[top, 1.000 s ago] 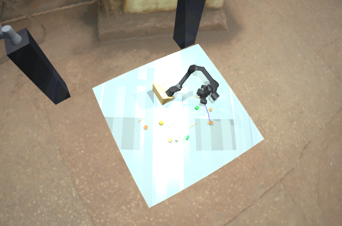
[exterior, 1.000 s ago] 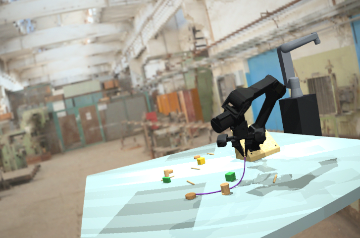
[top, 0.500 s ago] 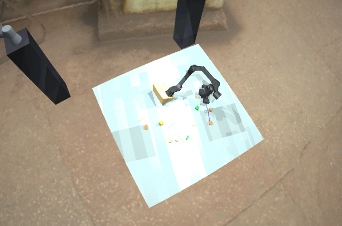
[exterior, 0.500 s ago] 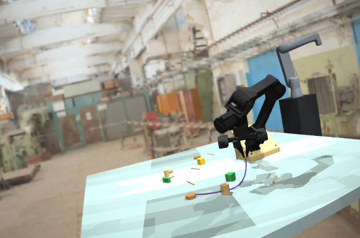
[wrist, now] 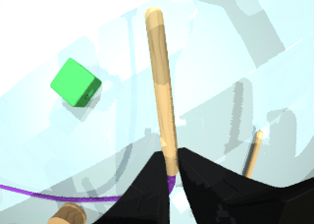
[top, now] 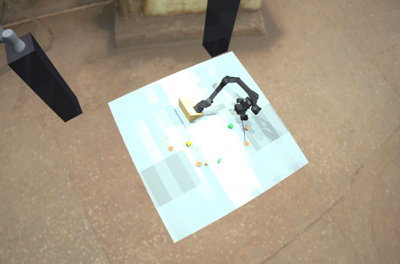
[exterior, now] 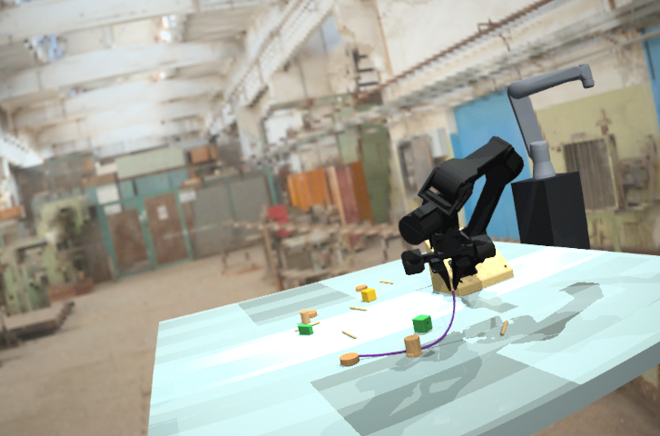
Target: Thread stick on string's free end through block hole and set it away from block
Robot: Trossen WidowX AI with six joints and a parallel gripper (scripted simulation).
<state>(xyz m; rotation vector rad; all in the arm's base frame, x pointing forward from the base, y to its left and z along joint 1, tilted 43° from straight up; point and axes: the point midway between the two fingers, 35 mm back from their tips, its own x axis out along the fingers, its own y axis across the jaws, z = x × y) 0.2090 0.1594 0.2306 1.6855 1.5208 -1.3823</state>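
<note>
Right now my gripper tip is 8 cm to the left of the green cube, 8 cm above it and 4 cm short of it. The rest, counted from my gripper tip: thin wooden stick: 1 cm to the right, 1 cm behind, 1 cm above; round wooden button: 24 cm ahead, 9 cm below, 4 cm to the right; yellow cube: 46 cm to the right, 8 cm below, 1 cm ahead.
</note>
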